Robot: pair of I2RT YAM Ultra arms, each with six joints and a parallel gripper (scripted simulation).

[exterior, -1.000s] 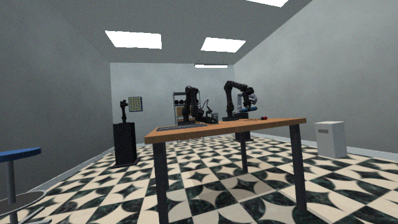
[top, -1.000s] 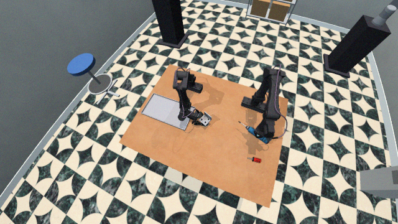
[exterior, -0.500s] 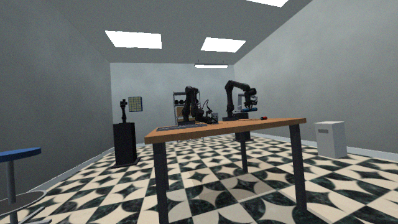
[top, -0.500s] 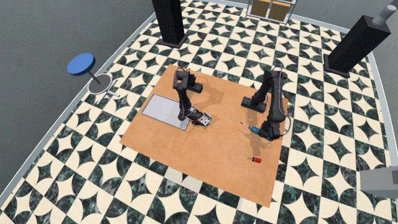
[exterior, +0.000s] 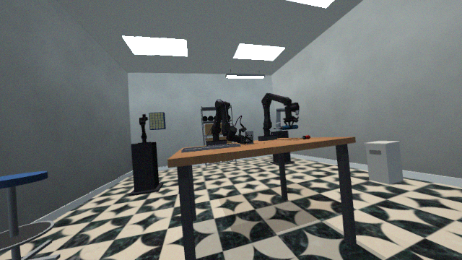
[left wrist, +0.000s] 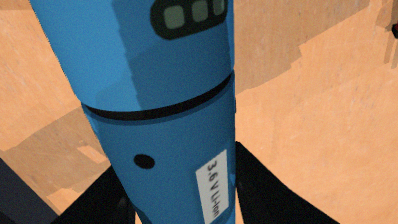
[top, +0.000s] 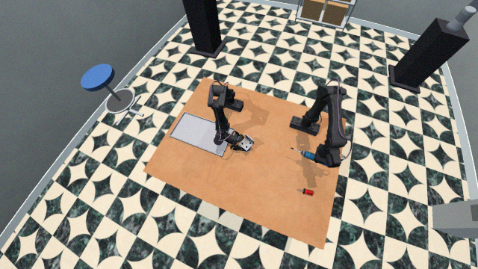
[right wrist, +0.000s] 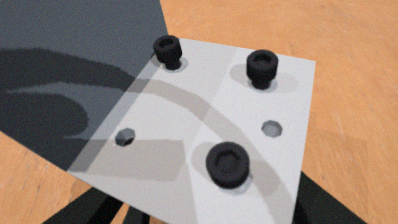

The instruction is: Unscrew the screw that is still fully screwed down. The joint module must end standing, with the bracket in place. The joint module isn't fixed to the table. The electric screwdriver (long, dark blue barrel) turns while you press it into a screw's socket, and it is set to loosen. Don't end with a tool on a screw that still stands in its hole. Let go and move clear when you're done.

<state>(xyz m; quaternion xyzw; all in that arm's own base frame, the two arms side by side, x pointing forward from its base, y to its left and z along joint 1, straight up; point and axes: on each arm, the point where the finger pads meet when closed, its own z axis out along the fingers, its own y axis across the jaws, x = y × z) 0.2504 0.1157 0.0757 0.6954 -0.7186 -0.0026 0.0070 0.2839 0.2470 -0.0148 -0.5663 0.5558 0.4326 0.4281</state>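
Right now the round joint module is right at my right hand. From my right hand the other things lie so: grey mat: 33 cm to the right, 2 cm below, 1 cm ahead; then grey bracket: 5 cm above; then screw: 5 cm above, 2 cm to the right, 1 cm ahead.
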